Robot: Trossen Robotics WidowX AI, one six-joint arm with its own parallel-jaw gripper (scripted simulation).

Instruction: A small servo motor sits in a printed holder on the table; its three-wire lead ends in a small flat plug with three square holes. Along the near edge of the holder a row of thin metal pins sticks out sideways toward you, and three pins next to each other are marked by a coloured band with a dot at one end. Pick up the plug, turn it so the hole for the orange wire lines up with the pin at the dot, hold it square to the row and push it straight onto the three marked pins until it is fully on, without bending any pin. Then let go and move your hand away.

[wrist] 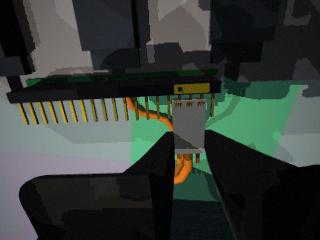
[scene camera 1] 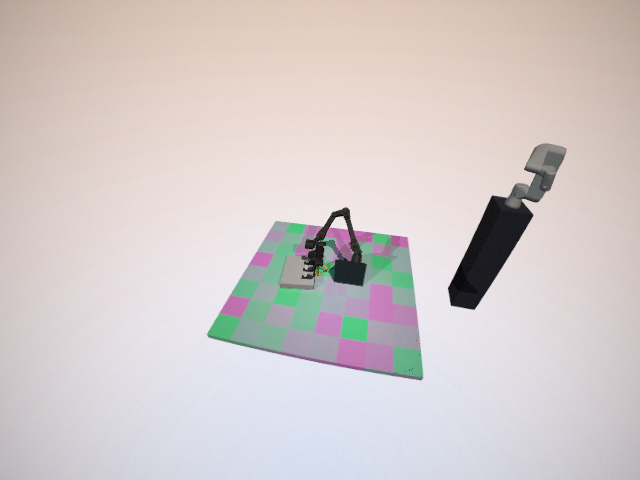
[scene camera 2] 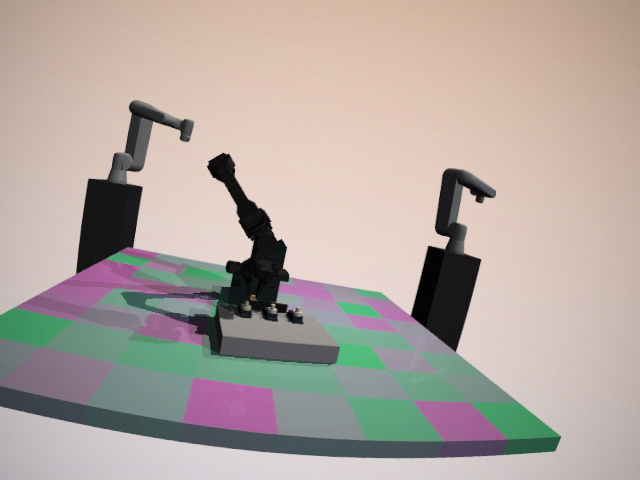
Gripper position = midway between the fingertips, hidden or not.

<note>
I see my gripper (scene camera 2: 252,298) and a pin strip (wrist: 161,86).
My gripper also shows in the wrist view (wrist: 188,137).
</note>
